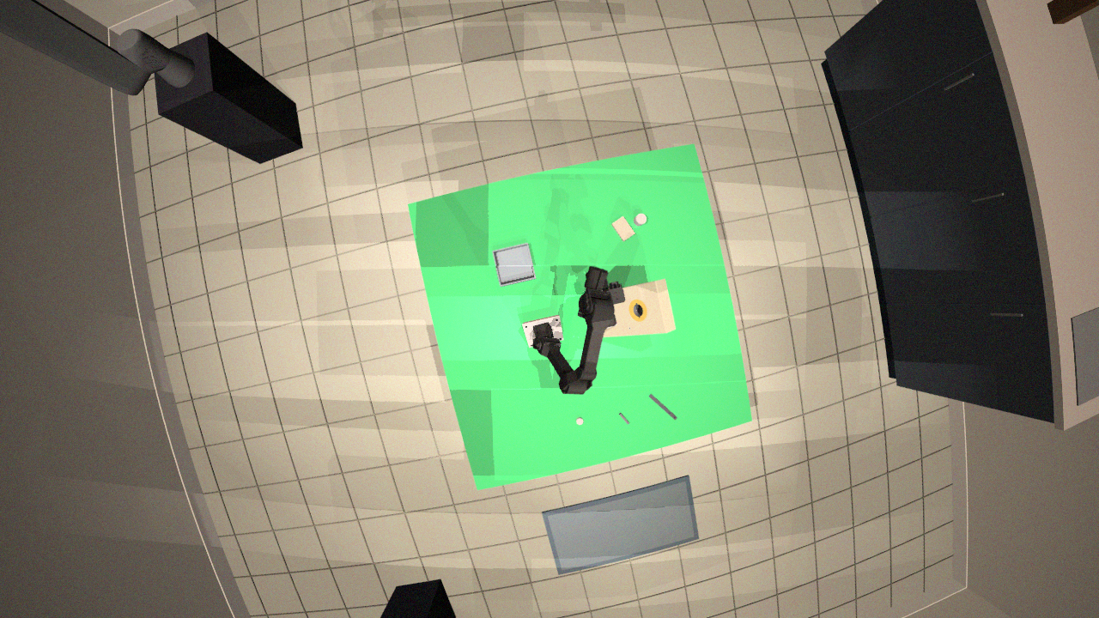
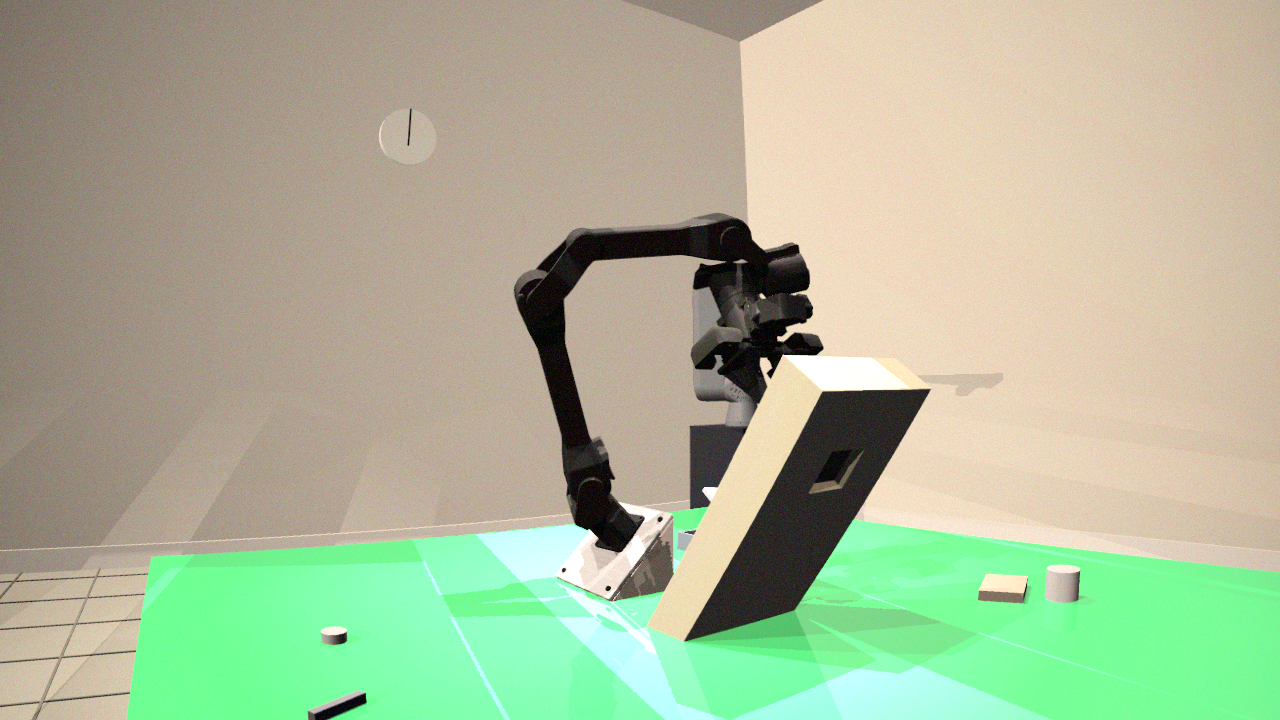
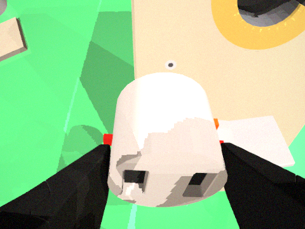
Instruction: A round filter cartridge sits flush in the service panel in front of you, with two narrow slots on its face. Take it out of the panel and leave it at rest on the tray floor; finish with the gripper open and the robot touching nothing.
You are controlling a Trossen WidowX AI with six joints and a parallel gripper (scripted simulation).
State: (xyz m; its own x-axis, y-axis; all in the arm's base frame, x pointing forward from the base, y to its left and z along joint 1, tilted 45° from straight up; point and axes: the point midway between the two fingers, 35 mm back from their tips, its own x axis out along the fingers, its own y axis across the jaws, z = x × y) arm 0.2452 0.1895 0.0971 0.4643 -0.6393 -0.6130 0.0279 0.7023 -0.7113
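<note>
Right now my gripper tip is 300 mm past the grey square tray, 250 mm above it and 220 mm to the right of it. Round my gripper tip: beige block: 250 mm to the left, 250 mm below, 180 mm ahead; round white filter cartridge: right at my gripper tip; tan service panel: 110 mm below, 70 mm to the right, 60 mm ahead.
</note>
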